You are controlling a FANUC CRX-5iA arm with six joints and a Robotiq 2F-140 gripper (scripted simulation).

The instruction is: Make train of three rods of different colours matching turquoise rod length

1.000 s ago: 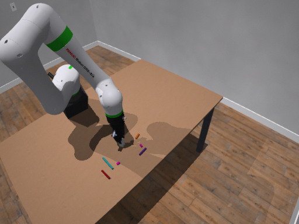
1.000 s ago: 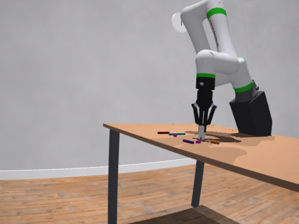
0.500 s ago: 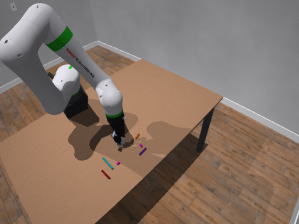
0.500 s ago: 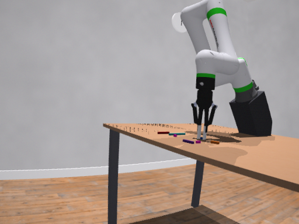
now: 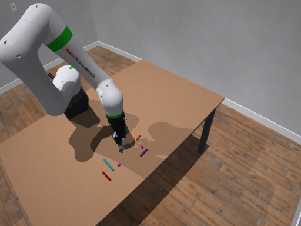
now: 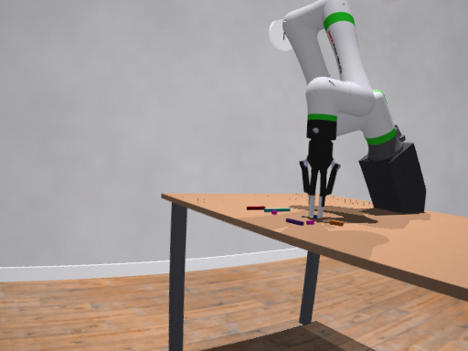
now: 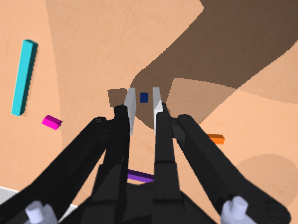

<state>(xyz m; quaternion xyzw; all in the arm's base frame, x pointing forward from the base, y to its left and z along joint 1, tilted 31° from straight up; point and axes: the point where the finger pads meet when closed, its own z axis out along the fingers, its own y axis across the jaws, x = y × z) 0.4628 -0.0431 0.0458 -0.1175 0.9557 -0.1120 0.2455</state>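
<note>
The blue rod is 3 cm below my hand. From my hand the other things lie so: purple rod (14 cm ahead, 3 cm below, 2 cm to the left); then turquoise rod (15 cm to the right, 3 cm below); then orange rod (10 cm to the left, 5 cm ahead, 3 cm below).
</note>
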